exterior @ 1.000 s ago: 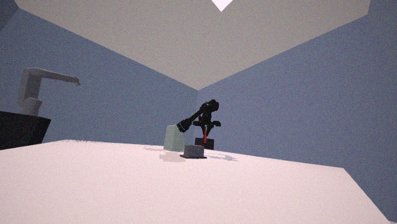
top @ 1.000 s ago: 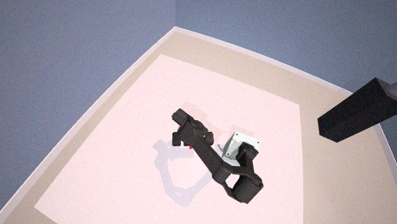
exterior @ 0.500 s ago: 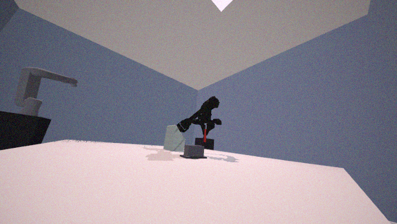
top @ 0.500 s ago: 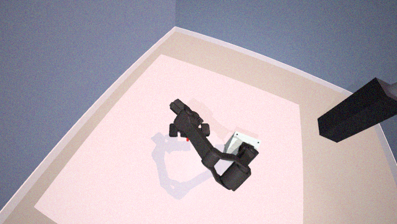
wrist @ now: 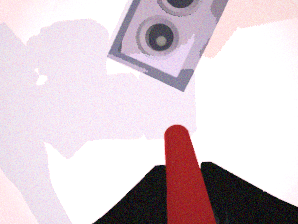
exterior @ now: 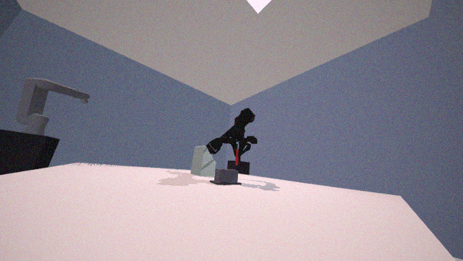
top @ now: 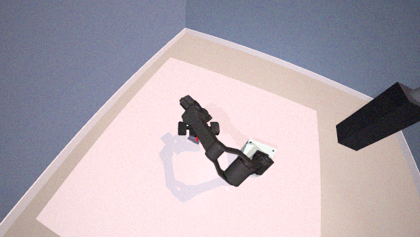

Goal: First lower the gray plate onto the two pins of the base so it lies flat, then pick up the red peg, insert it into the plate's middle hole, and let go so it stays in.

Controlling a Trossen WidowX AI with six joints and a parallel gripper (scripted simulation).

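Now: the gray plate 80 mm to the right of my gripper tip, 80 mm below it and 30 mm ahead of it. Round my gripper tip: base (110 mm below, 70 mm to the right, 30 mm ahead); red peg (right at my gripper tip).
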